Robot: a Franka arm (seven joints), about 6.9 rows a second.
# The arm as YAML. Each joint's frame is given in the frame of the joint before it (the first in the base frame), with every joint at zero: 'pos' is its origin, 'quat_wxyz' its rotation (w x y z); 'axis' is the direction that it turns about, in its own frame. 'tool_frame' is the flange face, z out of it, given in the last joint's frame.
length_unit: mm
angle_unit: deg
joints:
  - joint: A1
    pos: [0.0, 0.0, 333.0]
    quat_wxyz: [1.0, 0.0, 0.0, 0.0]
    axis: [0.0, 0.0, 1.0]
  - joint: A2
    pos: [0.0, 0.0, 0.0]
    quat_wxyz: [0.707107, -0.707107, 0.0, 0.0]
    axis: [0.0, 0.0, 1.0]
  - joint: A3
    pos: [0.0, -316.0, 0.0]
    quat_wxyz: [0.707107, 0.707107, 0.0, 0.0]
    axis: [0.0, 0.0, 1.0]
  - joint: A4
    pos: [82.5, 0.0, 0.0]
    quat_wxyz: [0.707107, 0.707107, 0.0, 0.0]
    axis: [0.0, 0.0, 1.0]
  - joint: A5
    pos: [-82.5, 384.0, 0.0]
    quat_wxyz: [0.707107, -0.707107, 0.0, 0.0]
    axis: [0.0, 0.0, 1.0]
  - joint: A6
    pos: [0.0, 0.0, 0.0]
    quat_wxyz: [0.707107, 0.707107, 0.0, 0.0]
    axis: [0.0, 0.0, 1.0]
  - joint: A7
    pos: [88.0, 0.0, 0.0]
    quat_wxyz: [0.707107, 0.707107, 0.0, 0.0]
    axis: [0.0, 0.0, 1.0]
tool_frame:
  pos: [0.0, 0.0, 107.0]
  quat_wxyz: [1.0, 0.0, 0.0, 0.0]
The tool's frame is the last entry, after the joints.
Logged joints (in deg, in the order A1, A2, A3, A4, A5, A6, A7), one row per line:
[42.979, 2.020, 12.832, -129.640, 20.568, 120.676, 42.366]
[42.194, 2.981, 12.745, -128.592, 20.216, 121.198, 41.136]
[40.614, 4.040, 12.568, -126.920, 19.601, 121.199, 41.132]
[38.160, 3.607, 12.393, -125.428, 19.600, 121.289, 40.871]
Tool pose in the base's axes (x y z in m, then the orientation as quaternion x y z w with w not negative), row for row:
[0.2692, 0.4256, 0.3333, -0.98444, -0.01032, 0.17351, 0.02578]
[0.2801, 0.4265, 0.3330, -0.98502, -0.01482, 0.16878, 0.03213]
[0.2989, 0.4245, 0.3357, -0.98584, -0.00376, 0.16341, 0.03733]
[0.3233, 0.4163, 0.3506, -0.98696, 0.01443, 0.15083, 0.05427]
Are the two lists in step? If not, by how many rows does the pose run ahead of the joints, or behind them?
They are in step.
